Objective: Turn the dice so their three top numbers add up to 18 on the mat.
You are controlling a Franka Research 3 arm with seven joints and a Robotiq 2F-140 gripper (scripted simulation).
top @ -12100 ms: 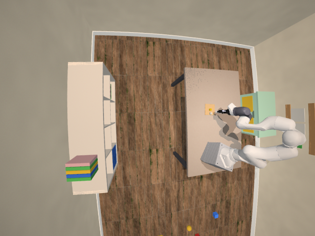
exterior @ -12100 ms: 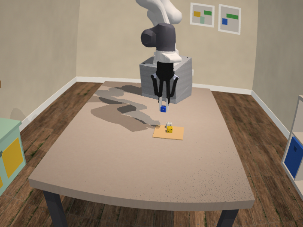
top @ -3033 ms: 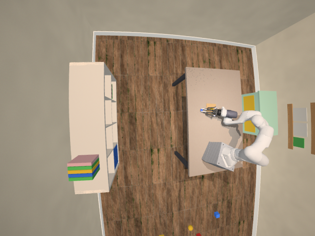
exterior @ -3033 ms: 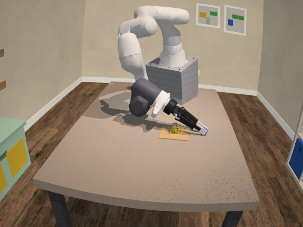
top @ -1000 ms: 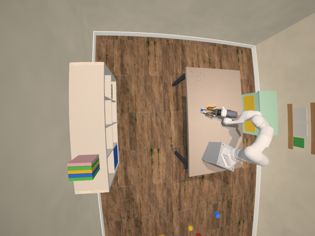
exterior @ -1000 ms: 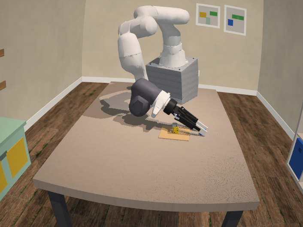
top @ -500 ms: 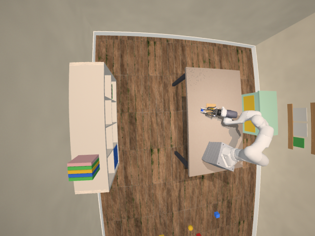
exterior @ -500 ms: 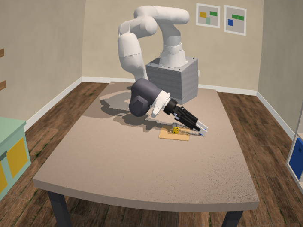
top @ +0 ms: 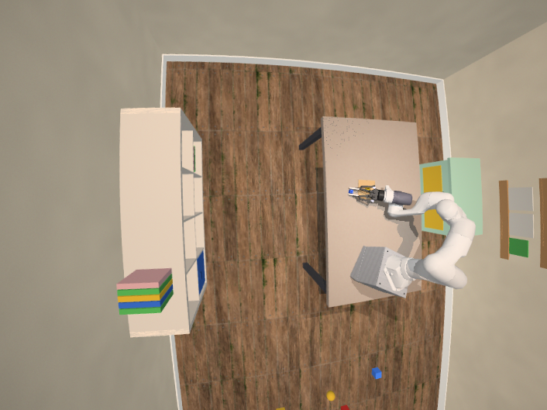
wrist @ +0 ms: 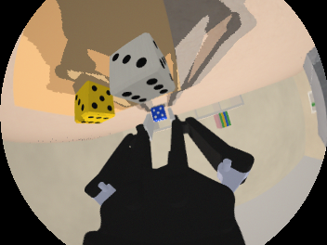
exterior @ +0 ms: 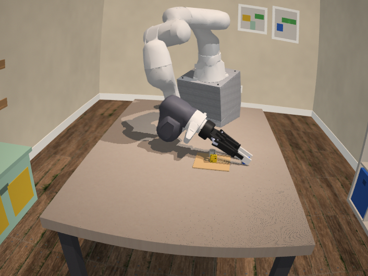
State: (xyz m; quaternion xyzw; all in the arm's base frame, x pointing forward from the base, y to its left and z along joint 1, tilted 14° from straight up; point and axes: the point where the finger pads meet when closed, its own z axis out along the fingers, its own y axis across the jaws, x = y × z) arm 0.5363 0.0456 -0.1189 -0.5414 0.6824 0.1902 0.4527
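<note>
The blue die lies 10 mm to the left of my hand and 20 mm below it. From my hand the other things lie so: white die (60 mm behind, 120 mm to the right, 10 mm below); then yellow die (10 mm behind, 120 mm to the right, 10 mm below); then mat (10 mm behind, 120 mm to the right, 30 mm below).
</note>
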